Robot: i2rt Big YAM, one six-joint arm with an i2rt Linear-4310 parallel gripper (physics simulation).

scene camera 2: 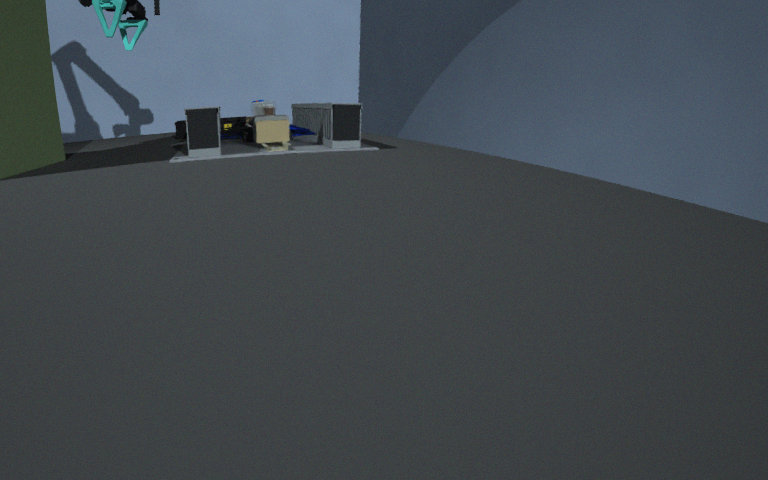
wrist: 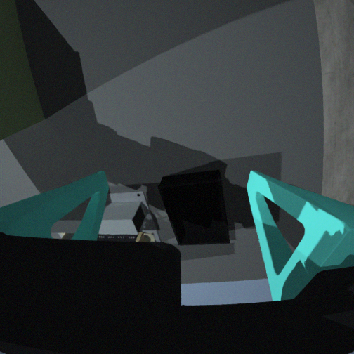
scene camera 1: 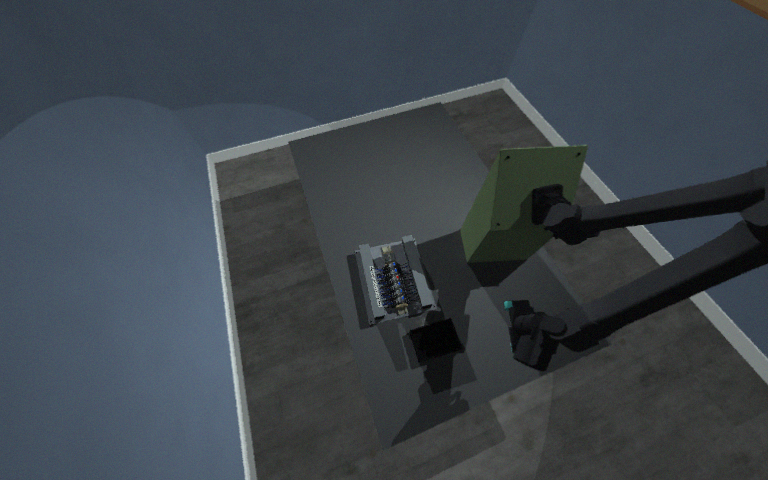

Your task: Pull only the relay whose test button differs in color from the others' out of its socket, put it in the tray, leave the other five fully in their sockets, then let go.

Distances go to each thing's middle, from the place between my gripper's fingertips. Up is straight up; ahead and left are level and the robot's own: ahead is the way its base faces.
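Labels:
There's the beige end block (scene camera 2: 267, 131), and my hand is 31 cm short of it, 19 cm above it and 38 cm to the left of it.

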